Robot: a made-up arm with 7 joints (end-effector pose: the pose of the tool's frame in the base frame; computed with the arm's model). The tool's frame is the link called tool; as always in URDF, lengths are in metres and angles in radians. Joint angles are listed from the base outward.
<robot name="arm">
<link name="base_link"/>
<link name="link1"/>
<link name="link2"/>
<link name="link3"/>
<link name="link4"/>
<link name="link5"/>
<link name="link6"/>
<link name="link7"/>
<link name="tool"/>
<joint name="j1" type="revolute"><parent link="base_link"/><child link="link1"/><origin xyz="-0.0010 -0.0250 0.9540" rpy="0.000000 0.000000 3.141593"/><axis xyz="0 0 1"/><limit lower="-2.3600" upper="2.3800"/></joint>
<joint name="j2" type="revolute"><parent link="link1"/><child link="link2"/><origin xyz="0.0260 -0.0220 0.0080" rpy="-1.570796 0.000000 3.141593"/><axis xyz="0 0 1"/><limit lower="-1.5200" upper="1.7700"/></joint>
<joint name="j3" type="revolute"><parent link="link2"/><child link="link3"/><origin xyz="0.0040 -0.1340 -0.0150" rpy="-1.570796 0.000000 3.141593"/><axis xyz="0 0 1"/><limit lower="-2.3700" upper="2.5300"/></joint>
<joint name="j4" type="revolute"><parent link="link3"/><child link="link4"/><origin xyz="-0.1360 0.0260 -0.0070" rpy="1.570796 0.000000 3.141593"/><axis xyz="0 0 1"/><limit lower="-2.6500" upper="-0.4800"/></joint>
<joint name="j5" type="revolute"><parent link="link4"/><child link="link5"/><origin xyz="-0.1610 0.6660 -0.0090" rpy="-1.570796 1.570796 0.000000"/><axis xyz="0 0 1"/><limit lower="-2.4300" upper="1.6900"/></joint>
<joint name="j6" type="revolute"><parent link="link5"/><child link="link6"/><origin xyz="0.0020 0.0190 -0.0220" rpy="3.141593 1.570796 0.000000"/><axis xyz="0 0 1"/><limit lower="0.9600" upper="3.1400"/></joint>
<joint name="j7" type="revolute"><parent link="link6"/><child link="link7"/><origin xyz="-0.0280 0.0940 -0.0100" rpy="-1.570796 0.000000 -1.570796"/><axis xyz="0 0 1"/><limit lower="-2.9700" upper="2.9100"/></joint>
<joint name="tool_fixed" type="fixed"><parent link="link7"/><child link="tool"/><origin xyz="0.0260 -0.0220 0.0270" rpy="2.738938 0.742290 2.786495"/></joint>
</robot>
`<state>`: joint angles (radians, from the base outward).
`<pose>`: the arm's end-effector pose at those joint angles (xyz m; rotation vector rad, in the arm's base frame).
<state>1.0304 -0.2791 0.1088 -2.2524 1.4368 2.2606 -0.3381</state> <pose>0.3987 0.6502 0.9895 1.1026 -0.6017 0.2237</pose>
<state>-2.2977 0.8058 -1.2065 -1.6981 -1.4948 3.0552 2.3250</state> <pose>-0.7647 0.1734 0.8020 2.1785 -1.1597 1.3647</pose>
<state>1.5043 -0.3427 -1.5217 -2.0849 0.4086 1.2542 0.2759</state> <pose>0.8198 -0.0548 0.8957 0.3614 0.0938 -0.1118</pose>
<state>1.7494 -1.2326 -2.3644 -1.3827 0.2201 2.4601 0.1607</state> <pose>0.6122 -0.5914 0.5850 0.0835 -0.8066 -1.4356</pose>
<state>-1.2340 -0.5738 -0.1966 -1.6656 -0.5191 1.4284 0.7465</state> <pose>0.0332 -0.6038 1.6058 -1.5545 -0.2438 -1.7862</pose>
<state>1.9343 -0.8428 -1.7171 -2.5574 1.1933 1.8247 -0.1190</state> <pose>0.5437 0.3496 0.5996 1.2205 0.4138 -0.5772</pose>
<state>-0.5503 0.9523 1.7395 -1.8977 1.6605 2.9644 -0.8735</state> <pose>0.4281 0.6726 0.9886 1.2498 -0.6519 -0.6552</pose>
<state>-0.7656 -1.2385 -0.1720 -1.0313 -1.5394 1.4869 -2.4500</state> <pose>-0.3815 0.1690 1.8491 -1.0589 0.2516 0.5534</pose>
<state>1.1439 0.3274 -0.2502 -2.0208 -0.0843 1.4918 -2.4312</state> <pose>0.5271 0.6014 0.6264 1.8730 0.6974 2.4214</pose>
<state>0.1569 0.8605 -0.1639 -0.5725 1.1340 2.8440 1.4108</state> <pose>0.7843 -0.0228 1.2681 0.8369 -0.6493 -2.0380</pose>
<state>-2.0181 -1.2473 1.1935 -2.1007 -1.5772 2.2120 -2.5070</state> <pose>0.6738 -0.5366 1.1546 0.8193 2.0889 0.9370</pose>
